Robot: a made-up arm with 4 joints.
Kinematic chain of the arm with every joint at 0, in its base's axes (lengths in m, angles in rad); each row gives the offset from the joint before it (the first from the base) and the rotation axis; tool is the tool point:
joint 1: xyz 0 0 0.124 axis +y
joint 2: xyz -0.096 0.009 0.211 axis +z
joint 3: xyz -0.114 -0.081 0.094 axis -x
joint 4: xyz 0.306 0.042 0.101 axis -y
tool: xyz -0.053 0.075 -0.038
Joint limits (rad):
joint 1: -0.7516..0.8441
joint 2: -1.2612..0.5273
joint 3: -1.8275..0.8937
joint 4: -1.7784..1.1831
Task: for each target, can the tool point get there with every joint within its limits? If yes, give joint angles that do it. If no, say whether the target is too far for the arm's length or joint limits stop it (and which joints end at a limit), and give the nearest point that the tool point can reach.
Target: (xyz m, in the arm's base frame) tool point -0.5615 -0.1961 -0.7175
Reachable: no: too far | nearest point -0.4761 -0.2299 0.1956 | short by 0.918 m
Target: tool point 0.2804 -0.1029 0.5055
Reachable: yes | joints 0.6216 -0.9006 -0.1605 -1.5109
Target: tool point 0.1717 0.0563 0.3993
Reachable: yes | joints 0.4364 -0.0931 0.4790 -0.2938
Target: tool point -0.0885 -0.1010 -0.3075
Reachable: no: joint limits stop it (at a limit: joint 1, joint 2, joint 3) | nearest point -0.1782 -0.1507 0.2828 | short by 0.599 m
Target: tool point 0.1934 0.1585 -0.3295
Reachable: no: joint limits stop it (at a limit: joint 1, joint 3, joint 4) | nearest point 0.2473 0.0624 0.2030 | short by 0.544 m
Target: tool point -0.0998 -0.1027 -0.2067
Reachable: no: joint limits stop it (at a limit: joint 1, joint 2, joint 3) | nearest point -0.1784 -0.1500 0.2828 | short by 0.498 m
